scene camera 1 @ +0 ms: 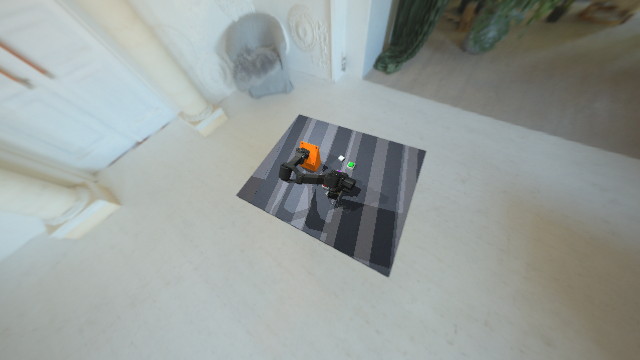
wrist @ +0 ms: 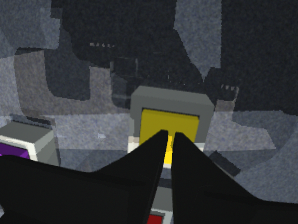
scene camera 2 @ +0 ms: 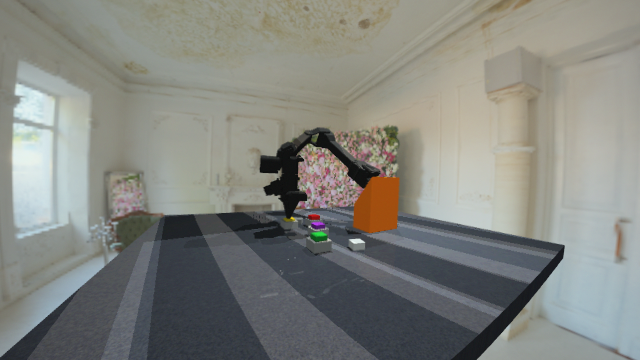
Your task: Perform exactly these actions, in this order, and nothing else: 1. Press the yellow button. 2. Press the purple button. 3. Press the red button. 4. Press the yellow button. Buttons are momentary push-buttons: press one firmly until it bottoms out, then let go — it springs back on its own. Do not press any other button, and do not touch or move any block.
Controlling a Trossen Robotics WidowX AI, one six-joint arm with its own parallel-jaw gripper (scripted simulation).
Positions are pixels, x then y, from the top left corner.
Labels:
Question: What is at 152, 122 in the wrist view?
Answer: A yellow button.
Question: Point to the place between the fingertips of my gripper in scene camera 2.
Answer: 288, 218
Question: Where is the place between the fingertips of my gripper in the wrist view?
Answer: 170, 138

